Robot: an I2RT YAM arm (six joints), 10 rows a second.
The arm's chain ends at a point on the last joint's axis. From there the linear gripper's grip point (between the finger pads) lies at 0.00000 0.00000 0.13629 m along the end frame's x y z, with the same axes.
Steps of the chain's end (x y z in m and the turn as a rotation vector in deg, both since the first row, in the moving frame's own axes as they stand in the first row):
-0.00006, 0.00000, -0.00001, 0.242, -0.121, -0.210
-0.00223, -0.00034, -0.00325, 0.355, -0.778, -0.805
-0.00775, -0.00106, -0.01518, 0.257, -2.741, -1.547
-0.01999, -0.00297, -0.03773, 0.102, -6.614, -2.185
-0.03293, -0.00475, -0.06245, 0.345, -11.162, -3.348
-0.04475, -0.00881, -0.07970, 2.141, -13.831, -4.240
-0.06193, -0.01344, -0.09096, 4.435, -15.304, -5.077
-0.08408, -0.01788, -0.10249, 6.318, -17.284, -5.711
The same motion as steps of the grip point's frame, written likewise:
-0.00035, -0.00058, -0.00001, 0.242, -0.121, -0.210
-0.00409, -0.00117, -0.00327, 0.355, -0.778, -0.805
-0.01427, -0.00158, -0.01534, 0.257, -2.741, -1.547
-0.03569, -0.00291, -0.03864, 0.102, -6.614, -2.185
-0.05932, -0.00479, -0.06503, 0.345, -11.162, -3.348
-0.07748, -0.01264, -0.08374, 2.141, -13.831, -4.240
-0.09828, -0.02224, -0.09619, 4.435, -15.304, -5.077
-0.12516, -0.03060, -0.10945, 6.318, -17.284, -5.711

